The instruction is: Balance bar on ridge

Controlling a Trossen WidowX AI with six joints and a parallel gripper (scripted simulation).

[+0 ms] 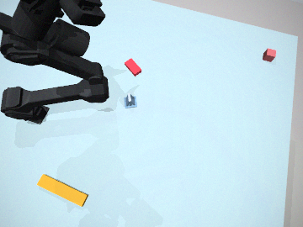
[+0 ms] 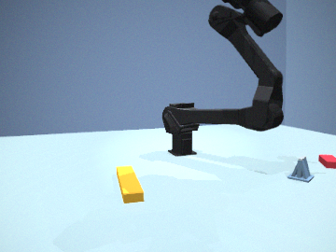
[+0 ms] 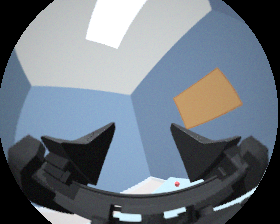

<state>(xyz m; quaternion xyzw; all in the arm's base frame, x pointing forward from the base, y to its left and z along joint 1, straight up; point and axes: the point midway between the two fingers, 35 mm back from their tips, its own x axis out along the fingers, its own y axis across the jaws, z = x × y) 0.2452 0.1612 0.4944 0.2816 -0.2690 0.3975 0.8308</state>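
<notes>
Now: the orange bar 6 cm behind my gripper tip, 37 cm to the right of it and 51 cm below it. Round my gripper tip: ridge (3 cm ahead, 3 cm to the right, 48 cm below); then flat red block (1 cm behind, 10 cm to the left, 51 cm below); then small red cube (48 cm ahead, 32 cm to the left, 50 cm below).
</notes>
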